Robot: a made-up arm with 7 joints.
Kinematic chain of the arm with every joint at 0, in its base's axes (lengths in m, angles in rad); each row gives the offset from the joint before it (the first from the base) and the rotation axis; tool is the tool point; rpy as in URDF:
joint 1: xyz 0 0 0.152 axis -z
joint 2: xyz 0 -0.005 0.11 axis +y
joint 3: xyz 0 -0.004 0.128 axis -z
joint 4: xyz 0 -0.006 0.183 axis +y
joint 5: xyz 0 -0.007 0.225 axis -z
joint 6: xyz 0 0 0.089 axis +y
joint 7: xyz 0 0 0.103 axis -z
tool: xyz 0 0 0 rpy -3.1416 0 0
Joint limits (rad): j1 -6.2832..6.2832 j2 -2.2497..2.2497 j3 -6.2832..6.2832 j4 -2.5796..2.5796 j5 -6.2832..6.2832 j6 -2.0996..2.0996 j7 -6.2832..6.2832
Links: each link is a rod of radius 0.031 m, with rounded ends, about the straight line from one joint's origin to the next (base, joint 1, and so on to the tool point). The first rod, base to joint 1, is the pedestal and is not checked.
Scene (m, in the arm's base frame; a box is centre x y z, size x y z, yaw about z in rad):
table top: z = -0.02
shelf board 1: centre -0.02 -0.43 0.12 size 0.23 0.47 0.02 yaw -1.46
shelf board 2: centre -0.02 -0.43 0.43 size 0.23 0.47 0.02 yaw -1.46
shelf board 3: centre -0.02 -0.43 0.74 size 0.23 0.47 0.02 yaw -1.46
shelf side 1: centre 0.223 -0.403 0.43 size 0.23 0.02 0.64 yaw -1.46
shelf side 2: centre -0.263 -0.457 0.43 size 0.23 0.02 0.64 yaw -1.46
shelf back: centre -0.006 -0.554 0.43 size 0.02 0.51 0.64 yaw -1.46
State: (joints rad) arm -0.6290 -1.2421 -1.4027 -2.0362 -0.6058 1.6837 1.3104
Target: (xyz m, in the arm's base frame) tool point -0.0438 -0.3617 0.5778
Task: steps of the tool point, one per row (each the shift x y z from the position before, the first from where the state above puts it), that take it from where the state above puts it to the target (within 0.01 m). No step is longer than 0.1 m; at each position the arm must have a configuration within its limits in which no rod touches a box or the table.
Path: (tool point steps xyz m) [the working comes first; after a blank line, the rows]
Joints at the target: -0.4693 -0.7931 -1.9329 -1.6979 -0.4024 1.7599 1.3104
Straight joint move there: touches shelf board 2.

1: -0.0499 0.0571 0.0264
2: -0.0339 0.0657 0.0209
3: -0.0167 0.0699 0.0143
4: 0.0173 -0.0289 0.0874
5: 0.0295 0.0015 0.0918
6: 0.0300 0.0317 0.0852
7: 0.0083 -0.0822 0.0033
8: 0.0089 -0.0721 -0.0033

